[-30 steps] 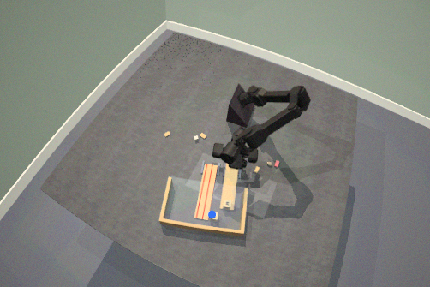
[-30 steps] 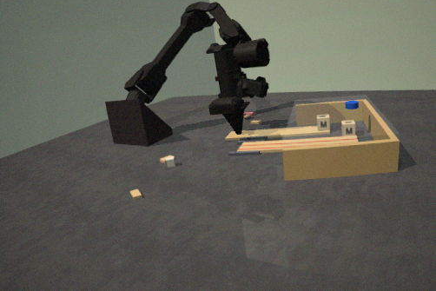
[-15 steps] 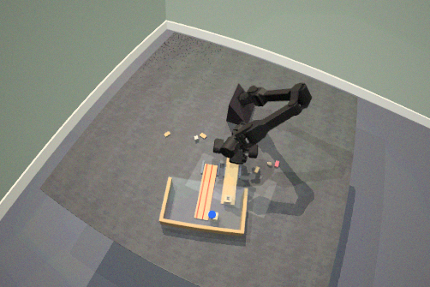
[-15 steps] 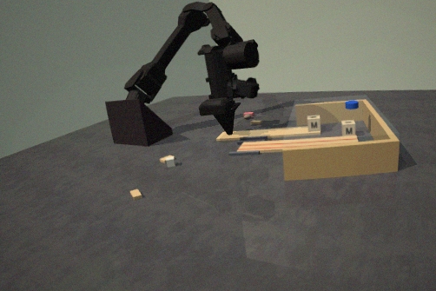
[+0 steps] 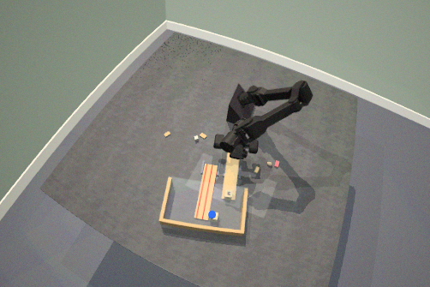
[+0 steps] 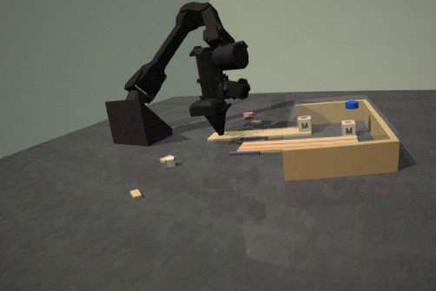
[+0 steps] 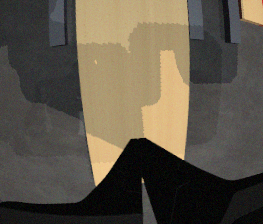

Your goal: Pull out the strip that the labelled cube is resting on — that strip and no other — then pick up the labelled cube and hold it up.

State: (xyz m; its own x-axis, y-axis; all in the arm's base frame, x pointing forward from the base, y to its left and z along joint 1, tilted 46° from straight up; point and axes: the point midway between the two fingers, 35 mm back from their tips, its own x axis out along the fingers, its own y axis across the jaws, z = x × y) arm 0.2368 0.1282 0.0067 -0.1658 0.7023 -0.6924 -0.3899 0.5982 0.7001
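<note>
The wooden strip lies 9 cm ahead of my gripper tip and 4 cm to the left of it. Also, from my gripper tip: blue disc (32 cm ahead, 7 cm to the left, 6 cm above).
</note>
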